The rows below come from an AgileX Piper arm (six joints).
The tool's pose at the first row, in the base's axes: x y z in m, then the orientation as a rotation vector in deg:
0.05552, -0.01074, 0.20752, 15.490, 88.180, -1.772
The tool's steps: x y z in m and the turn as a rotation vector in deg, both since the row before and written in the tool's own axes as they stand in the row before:
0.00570, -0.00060, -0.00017, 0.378, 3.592, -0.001
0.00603, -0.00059, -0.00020, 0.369, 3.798, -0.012
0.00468, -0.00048, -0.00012, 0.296, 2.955, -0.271
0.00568, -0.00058, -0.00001, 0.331, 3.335, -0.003
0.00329, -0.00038, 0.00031, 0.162, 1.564, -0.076
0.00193, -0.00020, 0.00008, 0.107, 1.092, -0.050
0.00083, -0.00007, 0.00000, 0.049, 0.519, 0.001
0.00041, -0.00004, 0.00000, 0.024, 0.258, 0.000
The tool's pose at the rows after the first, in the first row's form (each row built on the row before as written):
0.05545, -0.01044, 0.20179, 15.974, 91.757, -1.591
0.05499, -0.01000, 0.19576, 16.450, 95.540, -1.379
0.05436, -0.00963, 0.19111, 16.605, 98.522, -1.415
0.05344, -0.00918, 0.18549, 17.033, 101.843, -1.229
0.05301, -0.00898, 0.18220, 17.171, 103.412, -1.200
0.05261, -0.00882, 0.18031, 17.265, 104.507, -1.172
0.05240, -0.00873, 0.17951, 17.331, 105.024, -1.139
0.05229, -0.00869, 0.17912, 17.363, 105.281, -1.123

